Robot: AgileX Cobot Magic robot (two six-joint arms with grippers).
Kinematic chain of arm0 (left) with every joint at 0, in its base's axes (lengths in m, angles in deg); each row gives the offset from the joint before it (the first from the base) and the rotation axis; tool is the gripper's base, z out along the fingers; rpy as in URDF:
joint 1: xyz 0 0 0.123 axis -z
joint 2: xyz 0 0 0 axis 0.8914 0.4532 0
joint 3: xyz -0.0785 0.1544 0.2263 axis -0.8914 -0.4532 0
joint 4: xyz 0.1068 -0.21 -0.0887 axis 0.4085 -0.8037 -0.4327
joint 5: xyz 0 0 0 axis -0.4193 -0.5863 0.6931
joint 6: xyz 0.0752 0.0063 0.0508 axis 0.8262 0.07 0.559
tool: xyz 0 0 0 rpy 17.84 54.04 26.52
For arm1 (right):
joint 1: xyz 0 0 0.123 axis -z
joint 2: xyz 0 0 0 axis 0.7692 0.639 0
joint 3: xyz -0.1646 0.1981 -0.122 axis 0.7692 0.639 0
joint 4: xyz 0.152 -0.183 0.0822 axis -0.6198 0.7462 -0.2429
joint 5: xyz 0 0 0 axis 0.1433 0.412 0.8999
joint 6: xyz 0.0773 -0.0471 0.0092 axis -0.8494 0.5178 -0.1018
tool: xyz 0 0 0 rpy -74.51 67.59 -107
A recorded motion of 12 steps. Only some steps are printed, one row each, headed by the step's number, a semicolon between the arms.
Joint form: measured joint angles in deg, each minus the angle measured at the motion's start. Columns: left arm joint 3, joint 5, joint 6, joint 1, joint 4, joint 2; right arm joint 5, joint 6, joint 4, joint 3, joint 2, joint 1.
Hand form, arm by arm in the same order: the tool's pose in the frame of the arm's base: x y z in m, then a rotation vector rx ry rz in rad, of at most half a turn. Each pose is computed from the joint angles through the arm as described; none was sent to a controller.
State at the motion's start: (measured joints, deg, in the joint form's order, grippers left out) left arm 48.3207 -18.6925 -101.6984 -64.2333 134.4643 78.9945; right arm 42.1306 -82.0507 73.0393 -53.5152 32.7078 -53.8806
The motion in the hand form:
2: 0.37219 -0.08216 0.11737 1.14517 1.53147 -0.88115; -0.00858 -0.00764 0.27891 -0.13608 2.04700 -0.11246
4: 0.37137 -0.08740 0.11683 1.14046 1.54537 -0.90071; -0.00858 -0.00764 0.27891 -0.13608 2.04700 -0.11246
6: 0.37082 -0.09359 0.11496 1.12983 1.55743 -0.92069; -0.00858 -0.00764 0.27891 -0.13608 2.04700 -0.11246
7: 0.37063 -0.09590 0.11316 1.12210 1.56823 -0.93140; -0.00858 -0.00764 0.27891 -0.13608 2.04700 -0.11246
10: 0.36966 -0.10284 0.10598 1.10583 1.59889 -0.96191; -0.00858 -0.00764 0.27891 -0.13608 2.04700 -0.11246
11: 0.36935 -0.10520 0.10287 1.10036 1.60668 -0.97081; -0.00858 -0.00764 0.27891 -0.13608 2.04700 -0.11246
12: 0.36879 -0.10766 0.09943 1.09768 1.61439 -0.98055; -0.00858 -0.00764 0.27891 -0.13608 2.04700 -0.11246
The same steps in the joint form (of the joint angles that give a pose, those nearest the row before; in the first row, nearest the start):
2: 0.00 0.00 -1.74 0.83 0.00 0.00; 0.00 0.00 0.00 0.00 0.00 0.00
4: 0.00 -0.32 -2.99 1.67 -0.15 0.04; 0.00 0.00 0.00 0.00 0.00 0.00
6: 0.00 -0.57 -3.89 2.66 -0.85 0.37; 0.00 0.00 0.00 0.00 0.00 0.00
7: 0.00 -0.75 -4.46 3.04 -1.13 0.64; 0.00 0.00 0.00 0.00 0.00 0.00
10: 0.00 -1.26 -5.74 4.17 -1.83 1.72; 0.00 0.00 0.00 0.00 0.00 0.00
11: 0.00 -1.36 -5.87 4.56 -2.21 2.23; 0.00 0.00 0.00 0.00 0.00 0.00
12: 0.00 -1.44 -5.97 4.95 -2.47 2.76; 0.00 0.00 0.00 0.00 0.00 0.00

